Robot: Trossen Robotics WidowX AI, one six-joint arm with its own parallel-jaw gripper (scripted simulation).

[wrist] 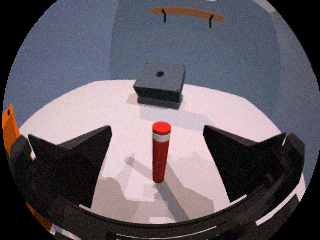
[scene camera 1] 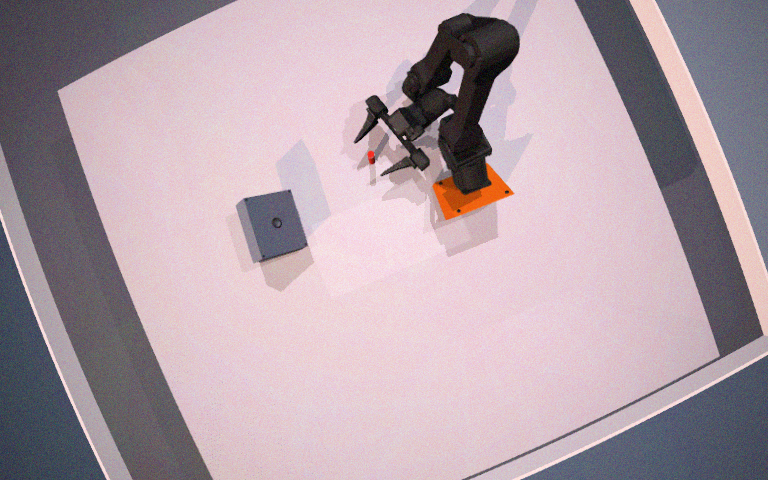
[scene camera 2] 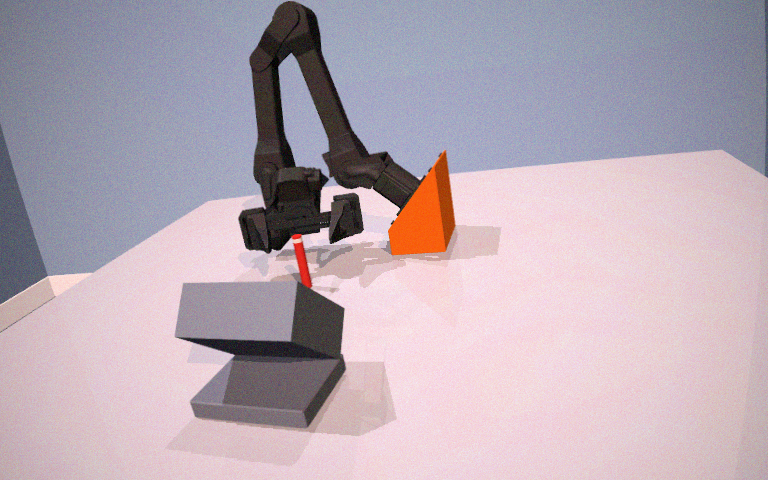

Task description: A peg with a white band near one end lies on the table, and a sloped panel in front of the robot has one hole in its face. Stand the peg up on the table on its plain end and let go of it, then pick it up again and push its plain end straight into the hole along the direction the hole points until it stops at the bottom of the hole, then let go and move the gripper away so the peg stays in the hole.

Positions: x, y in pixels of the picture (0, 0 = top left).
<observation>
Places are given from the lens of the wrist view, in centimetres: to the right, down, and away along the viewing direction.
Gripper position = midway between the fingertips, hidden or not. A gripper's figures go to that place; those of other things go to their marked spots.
gripper (wrist: 158, 130): 0, 1, 10
red peg (wrist: 161, 132): 0, 1, 7
</observation>
